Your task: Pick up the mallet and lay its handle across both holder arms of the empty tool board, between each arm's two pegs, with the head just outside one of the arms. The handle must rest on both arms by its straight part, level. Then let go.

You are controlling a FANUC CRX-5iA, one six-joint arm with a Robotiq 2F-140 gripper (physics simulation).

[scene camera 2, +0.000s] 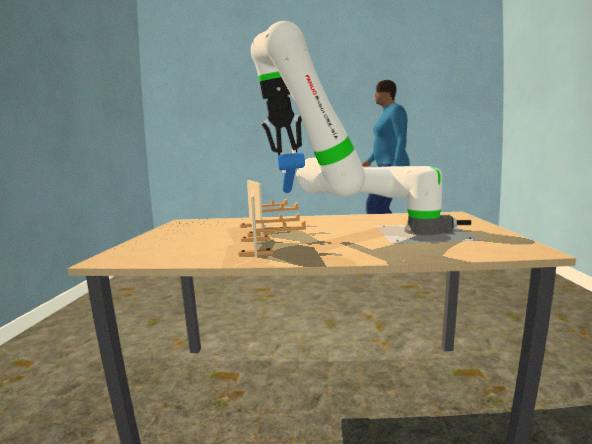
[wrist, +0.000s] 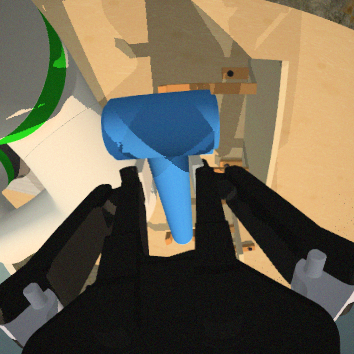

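The blue mallet (scene camera 2: 291,161) (wrist: 160,125) is in the air, its head up and its handle pointing down with a slight tilt in the scene view. My gripper (scene camera 2: 287,152) (wrist: 168,158) is shut on the mallet's handle just below the head. The mallet is above and to the right of the pale upright tool boards (scene camera 2: 254,192) in the scene view, apart from them. Orange holder arms (scene camera 2: 280,229) (wrist: 234,89) with upright pegs reach out to the right at two heights. The boards overlap, so I cannot tell which arms belong to which board.
The wooden table (scene camera 2: 200,260) (wrist: 320,125) carries the boards and their orange feet. The robot's base (scene camera 2: 431,224) stands at the table's right side. The white arm link (wrist: 60,145) is close on the left in the wrist view. A person (scene camera 2: 392,132) stands behind the table.
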